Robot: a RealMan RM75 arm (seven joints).
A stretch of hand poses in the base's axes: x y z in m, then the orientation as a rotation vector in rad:
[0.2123, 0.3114, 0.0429, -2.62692, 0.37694, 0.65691]
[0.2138, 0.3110, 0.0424, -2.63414, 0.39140, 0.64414]
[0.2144, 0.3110, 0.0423, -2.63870, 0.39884, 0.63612]
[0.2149, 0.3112, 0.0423, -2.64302, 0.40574, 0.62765]
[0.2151, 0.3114, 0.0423, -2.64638, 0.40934, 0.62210]
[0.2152, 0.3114, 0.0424, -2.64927, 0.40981, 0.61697]
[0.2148, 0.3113, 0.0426, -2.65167, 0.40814, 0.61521]
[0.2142, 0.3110, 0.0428, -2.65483, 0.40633, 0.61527]
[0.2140, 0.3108, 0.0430, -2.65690, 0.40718, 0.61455]
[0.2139, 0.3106, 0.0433, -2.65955, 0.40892, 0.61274]
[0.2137, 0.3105, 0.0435, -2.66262, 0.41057, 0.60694]
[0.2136, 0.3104, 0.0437, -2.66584, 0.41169, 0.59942]
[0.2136, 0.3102, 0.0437, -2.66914, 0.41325, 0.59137]
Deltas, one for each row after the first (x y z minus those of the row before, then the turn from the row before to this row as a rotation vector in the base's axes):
[0.0015, -0.0004, -0.0005, -0.00959, -0.00702, -0.00966]
[0.0006, 0.0000, -0.0001, -0.00563, -0.00465, -0.00497]
[0.0005, 0.0002, 0.0000, -0.00525, -0.00503, -0.00476]
[0.0002, 0.0002, 0.0000, -0.00369, -0.00345, -0.00236]
[0.0001, 0.0000, 0.0001, -0.00242, -0.00363, -0.00040]
[-0.0004, -0.0001, 0.0002, -0.00164, -0.00158, 0.00145]
[-0.0006, -0.0003, 0.0002, -0.00246, -0.00035, 0.00209]
[-0.0002, -0.0002, 0.0002, -0.00212, -0.00044, -0.00008]
[-0.0001, -0.0002, 0.0003, -0.00282, -0.00109, -0.00068]
[-0.0002, -0.0001, 0.0002, -0.00287, -0.00391, -0.00121]
[-0.0001, -0.0001, 0.0002, -0.00275, -0.00520, -0.00112]
[0.0000, -0.0002, 0.0000, -0.00292, -0.00549, -0.00147]

